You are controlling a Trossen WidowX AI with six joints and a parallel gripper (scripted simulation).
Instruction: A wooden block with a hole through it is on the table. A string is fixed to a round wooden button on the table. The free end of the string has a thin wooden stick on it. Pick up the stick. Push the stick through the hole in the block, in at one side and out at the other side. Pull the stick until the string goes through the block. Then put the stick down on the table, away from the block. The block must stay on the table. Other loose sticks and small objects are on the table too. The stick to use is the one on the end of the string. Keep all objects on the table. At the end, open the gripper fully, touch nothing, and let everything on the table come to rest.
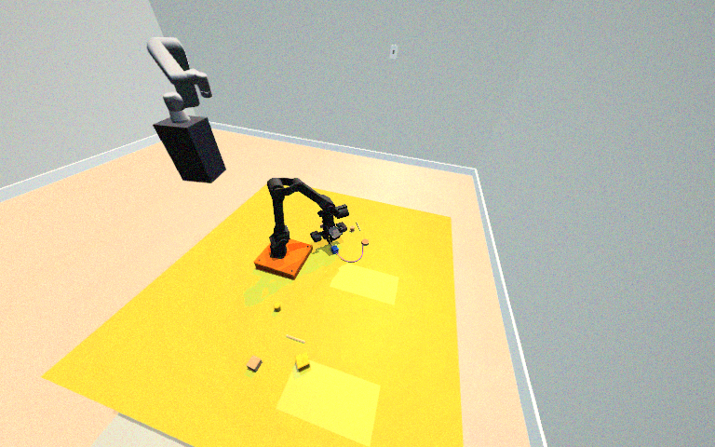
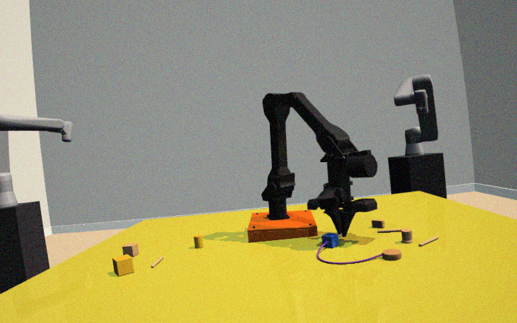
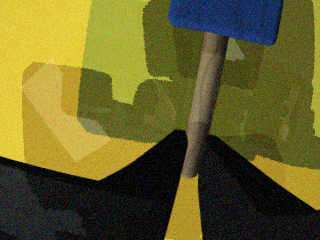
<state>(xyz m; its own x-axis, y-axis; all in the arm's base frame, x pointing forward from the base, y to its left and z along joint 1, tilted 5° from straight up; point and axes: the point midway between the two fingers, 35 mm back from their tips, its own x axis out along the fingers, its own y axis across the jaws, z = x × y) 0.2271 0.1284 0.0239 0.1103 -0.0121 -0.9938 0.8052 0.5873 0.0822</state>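
Now: gripper tip 3 cm short of the blue block, 5 cm to the left of it and 1 cm below it. From my gripper tip the other things lie so: yellow cylinder (15 cm behind, 39 cm to the right, 1 cm above); then wooden cylinder (11 cm ahead, 13 cm to the left); then round wooden button (19 cm ahead, 4 cm to the left).
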